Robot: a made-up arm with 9 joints. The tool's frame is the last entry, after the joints. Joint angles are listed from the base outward. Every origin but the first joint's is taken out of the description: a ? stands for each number. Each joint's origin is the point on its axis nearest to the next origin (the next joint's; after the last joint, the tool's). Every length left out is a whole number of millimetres.
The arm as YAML. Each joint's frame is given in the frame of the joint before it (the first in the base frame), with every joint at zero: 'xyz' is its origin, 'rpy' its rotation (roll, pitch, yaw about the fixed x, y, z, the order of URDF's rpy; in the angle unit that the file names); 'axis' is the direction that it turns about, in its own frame. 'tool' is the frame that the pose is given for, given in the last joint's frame.
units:
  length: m
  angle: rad
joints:
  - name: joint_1
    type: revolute
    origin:
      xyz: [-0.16, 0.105, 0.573]
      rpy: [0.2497, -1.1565, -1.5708]
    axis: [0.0, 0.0, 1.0]
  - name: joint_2
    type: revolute
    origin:
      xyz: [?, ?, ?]
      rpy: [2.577, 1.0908, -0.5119]
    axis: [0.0, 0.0, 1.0]
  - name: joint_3
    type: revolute
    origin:
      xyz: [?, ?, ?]
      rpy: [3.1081, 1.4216, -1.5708]
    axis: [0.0, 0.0, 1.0]
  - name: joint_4
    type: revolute
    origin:
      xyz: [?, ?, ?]
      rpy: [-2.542, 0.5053, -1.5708]
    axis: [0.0, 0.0, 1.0]
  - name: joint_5
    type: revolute
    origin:
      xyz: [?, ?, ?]
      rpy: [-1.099, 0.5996, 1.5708]
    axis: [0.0, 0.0, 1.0]
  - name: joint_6
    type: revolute
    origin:
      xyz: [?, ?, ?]
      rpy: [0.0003, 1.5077, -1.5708]
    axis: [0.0, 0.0, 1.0]
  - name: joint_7
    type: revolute
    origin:
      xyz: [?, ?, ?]
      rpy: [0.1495, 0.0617, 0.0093]
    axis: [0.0, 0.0, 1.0]
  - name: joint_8
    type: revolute
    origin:
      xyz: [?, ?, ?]
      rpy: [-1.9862, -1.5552, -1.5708]
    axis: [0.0, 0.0, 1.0]
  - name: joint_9
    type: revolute
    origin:
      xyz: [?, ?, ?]
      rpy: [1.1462, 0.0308, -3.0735]
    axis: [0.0, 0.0, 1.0]
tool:
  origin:
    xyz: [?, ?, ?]
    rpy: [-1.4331, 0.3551, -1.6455]
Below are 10 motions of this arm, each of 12 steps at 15 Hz.
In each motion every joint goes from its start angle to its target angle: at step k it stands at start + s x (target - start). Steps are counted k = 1, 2, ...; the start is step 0. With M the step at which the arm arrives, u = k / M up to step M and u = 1 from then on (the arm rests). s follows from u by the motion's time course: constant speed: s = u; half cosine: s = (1 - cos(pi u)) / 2; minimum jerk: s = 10 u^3 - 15 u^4 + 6 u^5.
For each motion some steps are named. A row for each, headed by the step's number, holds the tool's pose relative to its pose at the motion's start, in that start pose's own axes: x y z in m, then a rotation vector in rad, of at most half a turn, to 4 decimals.
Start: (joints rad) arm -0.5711 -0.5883 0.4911 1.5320 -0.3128 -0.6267 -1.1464 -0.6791 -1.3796
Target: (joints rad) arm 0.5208 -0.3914 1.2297 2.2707 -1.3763 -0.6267 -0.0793 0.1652 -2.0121
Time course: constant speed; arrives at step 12
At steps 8, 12:
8: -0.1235 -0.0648 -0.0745 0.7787 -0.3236 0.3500
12: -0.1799 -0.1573 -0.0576 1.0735 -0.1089 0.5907

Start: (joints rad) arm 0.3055 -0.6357 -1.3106 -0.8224 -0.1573 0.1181 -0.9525 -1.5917 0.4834
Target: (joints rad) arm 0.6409 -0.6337 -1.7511 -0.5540 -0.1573 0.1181 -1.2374 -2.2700 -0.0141
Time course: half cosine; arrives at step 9
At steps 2, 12:
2: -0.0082 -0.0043 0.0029 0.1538 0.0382 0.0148
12: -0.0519 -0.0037 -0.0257 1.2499 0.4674 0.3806

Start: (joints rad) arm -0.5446 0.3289 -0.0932 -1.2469 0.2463 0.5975 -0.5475 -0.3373 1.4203
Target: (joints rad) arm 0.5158 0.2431 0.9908 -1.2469 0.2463 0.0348 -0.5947 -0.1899 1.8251
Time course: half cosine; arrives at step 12
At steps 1, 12:
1: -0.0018 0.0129 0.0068 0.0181 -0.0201 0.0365
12: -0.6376 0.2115 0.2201 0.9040 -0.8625 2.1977

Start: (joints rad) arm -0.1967 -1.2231 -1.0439 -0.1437 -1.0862 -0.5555 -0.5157 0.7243 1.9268
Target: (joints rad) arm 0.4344 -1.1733 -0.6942 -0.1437 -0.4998 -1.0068 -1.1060 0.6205 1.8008
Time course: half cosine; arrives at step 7
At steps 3, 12:
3: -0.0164 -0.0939 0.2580 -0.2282 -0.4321 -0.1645
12: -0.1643 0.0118 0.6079 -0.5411 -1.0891 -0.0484

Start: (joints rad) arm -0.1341 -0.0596 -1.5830 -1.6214 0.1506 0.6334 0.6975 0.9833 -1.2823
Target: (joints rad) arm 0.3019 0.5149 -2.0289 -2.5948 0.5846 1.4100 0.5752 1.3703 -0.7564
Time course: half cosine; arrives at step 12
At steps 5, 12:
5: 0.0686 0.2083 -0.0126 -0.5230 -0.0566 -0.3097
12: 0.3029 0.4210 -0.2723 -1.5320 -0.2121 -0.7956

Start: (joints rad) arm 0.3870 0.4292 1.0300 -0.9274 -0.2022 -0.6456 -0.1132 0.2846 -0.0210
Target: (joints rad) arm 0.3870 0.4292 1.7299 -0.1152 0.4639 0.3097 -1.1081 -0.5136 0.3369
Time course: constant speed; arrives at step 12
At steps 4, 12:
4: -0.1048 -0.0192 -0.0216 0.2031 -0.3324 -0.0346
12: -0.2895 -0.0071 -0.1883 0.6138 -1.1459 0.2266

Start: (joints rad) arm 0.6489 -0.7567 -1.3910 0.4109 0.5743 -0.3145 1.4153 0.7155 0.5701
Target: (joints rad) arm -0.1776 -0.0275 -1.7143 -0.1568 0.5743 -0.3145 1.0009 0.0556 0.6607
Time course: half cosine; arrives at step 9
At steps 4, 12:
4: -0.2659 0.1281 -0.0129 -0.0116 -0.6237 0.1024
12: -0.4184 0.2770 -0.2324 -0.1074 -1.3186 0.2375

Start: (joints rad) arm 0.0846 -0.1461 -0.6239 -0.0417 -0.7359 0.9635 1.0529 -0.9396 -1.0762
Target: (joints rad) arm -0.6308 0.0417 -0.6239 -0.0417 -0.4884 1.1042 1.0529 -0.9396 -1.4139
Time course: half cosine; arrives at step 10
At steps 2, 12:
2: 0.0010 -0.0133 -0.0137 -0.0179 -0.0136 0.0203
12: 0.0641 -0.1451 -0.1061 -0.1724 -0.1722 0.2185

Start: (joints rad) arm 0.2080 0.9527 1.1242 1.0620 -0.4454 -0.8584 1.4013 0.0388 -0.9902
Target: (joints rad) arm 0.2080 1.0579 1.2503 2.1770 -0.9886 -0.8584 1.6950 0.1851 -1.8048
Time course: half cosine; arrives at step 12
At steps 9, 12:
9: 0.1964 -0.0682 0.2278 1.1579 0.3817 -0.6717
12: 0.2405 -0.1122 0.2646 1.3871 0.4466 -0.7580

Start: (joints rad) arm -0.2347 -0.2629 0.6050 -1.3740 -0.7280 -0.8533 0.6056 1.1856 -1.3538
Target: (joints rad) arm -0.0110 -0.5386 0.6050 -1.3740 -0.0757 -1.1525 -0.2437 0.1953 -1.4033
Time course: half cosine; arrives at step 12
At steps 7, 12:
7: 0.0987 -0.2997 -0.0832 -0.0917 0.0002 0.8925
12: 0.2108 -0.3911 -0.1279 -0.2818 -0.0201 1.3017

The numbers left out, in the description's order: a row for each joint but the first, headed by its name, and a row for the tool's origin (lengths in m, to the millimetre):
joint_2: -0.004 0.077 0.0
joint_3: -0.084 0.01 0.0
joint_4: -0.079 -0.03 0.0
joint_5: -0.045 0.008 0.0
joint_6: 0.101 0.16 0.0
joint_7: -0.025 -0.049 0.0
joint_8: 0.04 0.221 0.0
joint_9: -0.217 0.102 0.0
tool: -0.024 0.014 0.0

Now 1 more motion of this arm.
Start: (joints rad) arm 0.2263 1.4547 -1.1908 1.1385 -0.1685 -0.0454 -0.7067 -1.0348 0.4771
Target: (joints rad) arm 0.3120 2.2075 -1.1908 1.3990 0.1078 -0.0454 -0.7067 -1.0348 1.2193
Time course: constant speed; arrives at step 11
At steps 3, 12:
3: -0.0208 0.0027 -0.0347 -0.1720 -0.1713 0.1060
12: -0.0977 -0.0034 -0.1068 -0.4885 -0.6107 0.5567

